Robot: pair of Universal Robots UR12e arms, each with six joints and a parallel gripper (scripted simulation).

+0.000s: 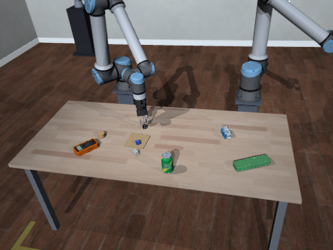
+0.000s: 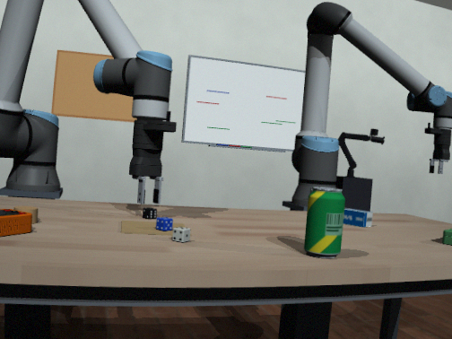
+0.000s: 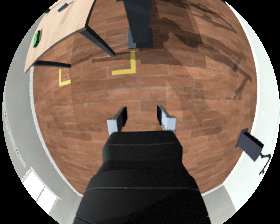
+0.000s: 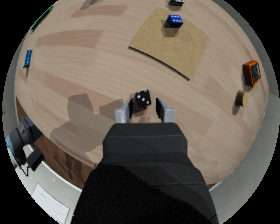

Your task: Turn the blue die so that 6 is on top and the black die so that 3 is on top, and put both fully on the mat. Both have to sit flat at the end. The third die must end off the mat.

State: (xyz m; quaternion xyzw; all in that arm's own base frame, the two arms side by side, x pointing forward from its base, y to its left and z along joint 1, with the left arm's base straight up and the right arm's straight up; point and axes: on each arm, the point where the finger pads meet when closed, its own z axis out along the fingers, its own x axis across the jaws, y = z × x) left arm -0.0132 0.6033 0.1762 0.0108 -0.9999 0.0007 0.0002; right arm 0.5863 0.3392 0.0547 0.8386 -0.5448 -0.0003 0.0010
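Note:
Now: the black die 4 cm below my right hand. Round my right hand: white die: 28 cm ahead, 4 cm to the left, 4 cm below; then blue die: 19 cm ahead, 2 cm to the left, 4 cm below; then tan mat: 15 cm ahead, 5 cm below.

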